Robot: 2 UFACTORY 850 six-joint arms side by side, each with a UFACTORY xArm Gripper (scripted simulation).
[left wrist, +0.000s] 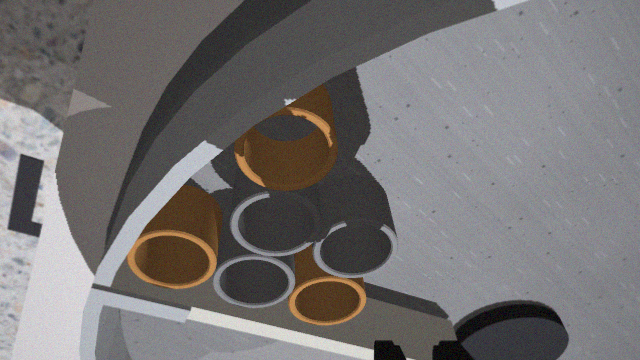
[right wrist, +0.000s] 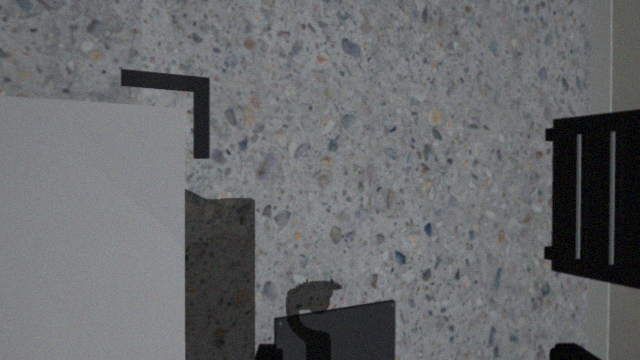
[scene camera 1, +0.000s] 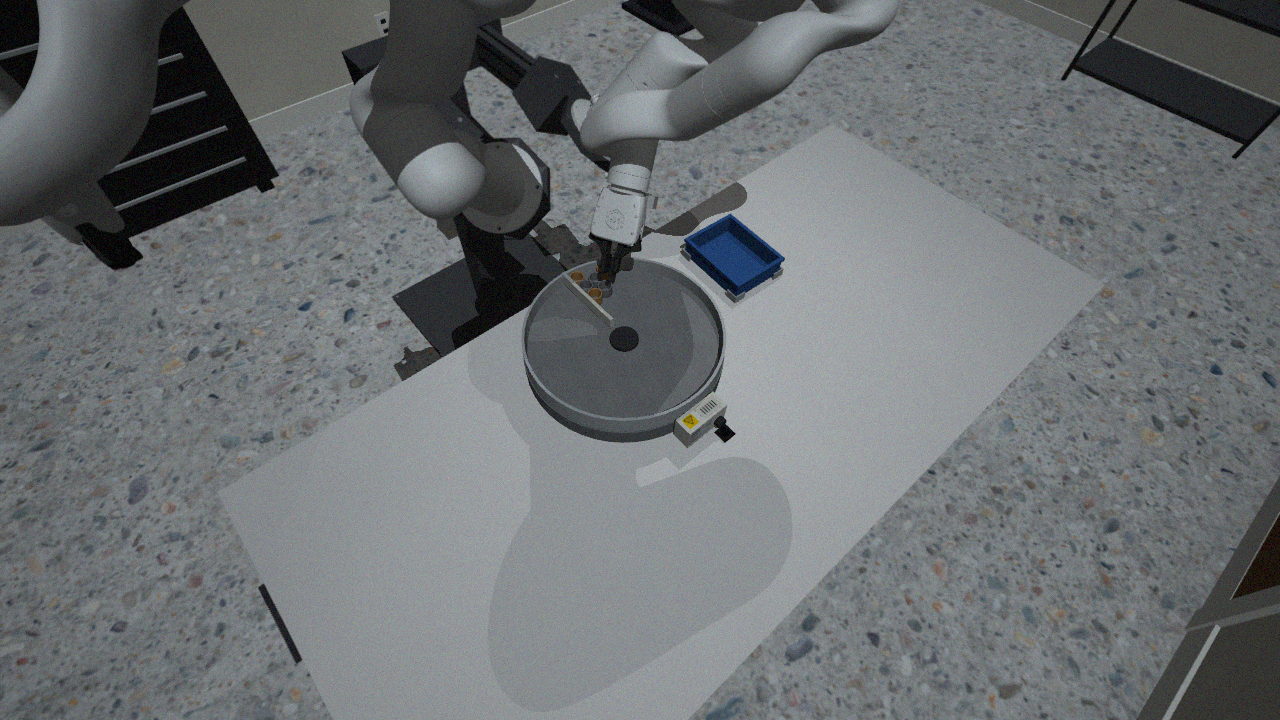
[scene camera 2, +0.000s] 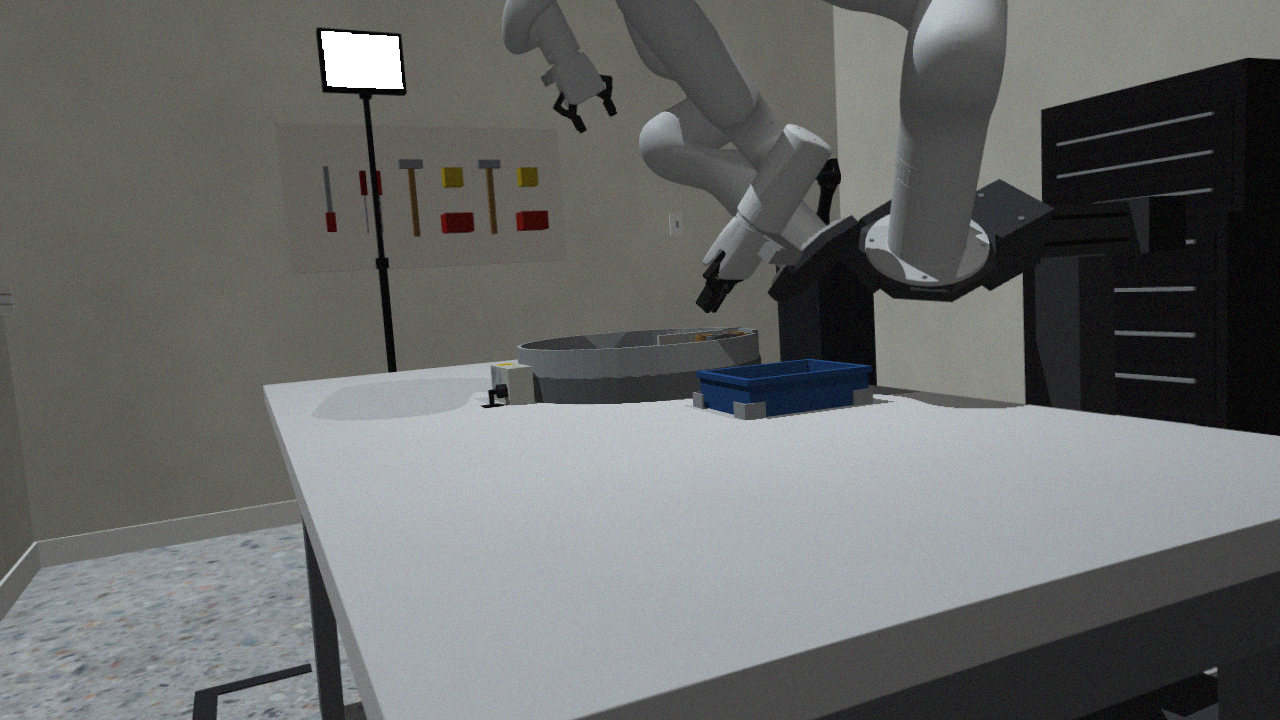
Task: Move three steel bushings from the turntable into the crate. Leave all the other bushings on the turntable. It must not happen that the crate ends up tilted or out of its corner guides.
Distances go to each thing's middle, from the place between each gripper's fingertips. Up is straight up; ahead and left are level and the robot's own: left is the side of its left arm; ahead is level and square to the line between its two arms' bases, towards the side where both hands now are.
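Blue crate (scene camera 2: 797,392): 120 mm below my left hand (scene camera 2: 705,308), 80 mm ahead of it and 310 mm to the left of it. My right hand (scene camera 1: 105,229): 55 cm above the crate, 97 cm to the right of it and 19 cm short of it.
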